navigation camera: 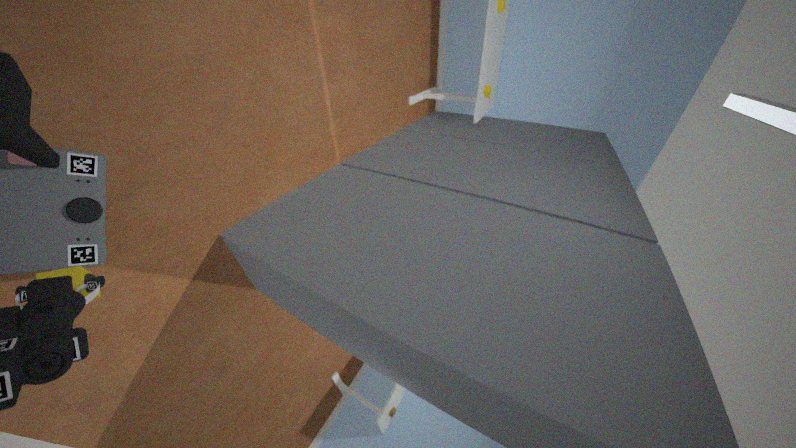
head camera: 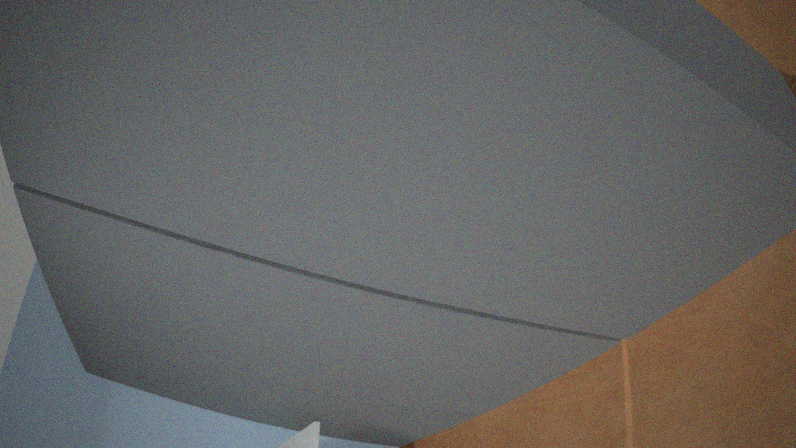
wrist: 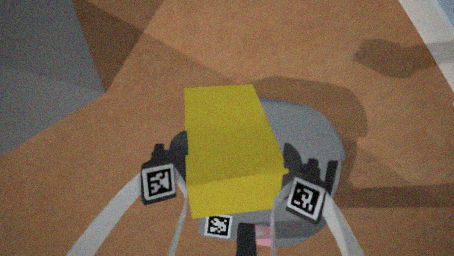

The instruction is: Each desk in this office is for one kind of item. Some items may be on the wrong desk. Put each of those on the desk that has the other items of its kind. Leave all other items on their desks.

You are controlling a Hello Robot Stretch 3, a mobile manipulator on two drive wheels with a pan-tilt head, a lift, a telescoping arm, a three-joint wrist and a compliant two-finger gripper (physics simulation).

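Pixels of known places: gripper, between the fingertips: point(wrist: 233, 155); robot's base, origin of its link: point(navigation camera: 84, 208).
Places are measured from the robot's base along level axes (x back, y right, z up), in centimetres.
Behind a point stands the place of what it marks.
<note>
My gripper point(navigation camera: 58, 289) {y 3.8, x 8.8, z 47.5 cm} point(wrist: 233, 155) {y 3.8, x 8.8, z 47.5 cm} is shut on a yellow box point(navigation camera: 77, 274) {y 0.5, x 7.4, z 50.8 cm} point(wrist: 225, 125) {y 6.0, x 8.2, z 49.0 cm}, with a fingertip on each side of it. It holds the box above the floor, beside my base. In the navigation camera view, a white desk point(navigation camera: 490, 50) {y -160.4, x -196.3, z 68.6 cm} at the top carries small yellow items, one point(navigation camera: 501, 5) {y -188.7, x -182.4, z 71.6 cm} at the picture's edge and one point(navigation camera: 487, 90) {y -132.2, x -209.9, z 71.9 cm} lower down. Part of another white desk point(navigation camera: 384, 421) {y 229.6, x -192.3, z 68.6 cm} shows at the bottom, with a small orange-brown item point(navigation camera: 392, 411) {y 223.7, x -204.2, z 71.3 cm} on it. A white desk corner point(head camera: 309, 436) {y -111.2, x -215.2, z 68.6 cm} shows at the bottom of the head camera view.
A large grey block point(head camera: 334, 166) {y -13.3, x -90.7, z 107.9 cm} point(navigation camera: 445, 267) {y -3.7, x -75.4, z 103.2 cm} point(wrist: 40, 75) {y 14.4, x -46.9, z 20.4 cm} like a tall cabinet or partition stands between the two desks and fills most of the head view. My grey base point(navigation camera: 44, 217) {y -1.2, x 9.4, z 14.9 cm} point(wrist: 305, 127) {y 8.8, x 18.3, z 15.8 cm} is on the brown floor point(navigation camera: 222, 83) {y -55.8, x -39.6, z -3.4 cm}. Blue walls point(navigation camera: 557, 55) {y -190.2, x -249.6, z 121.6 cm} stand behind the desks.
</note>
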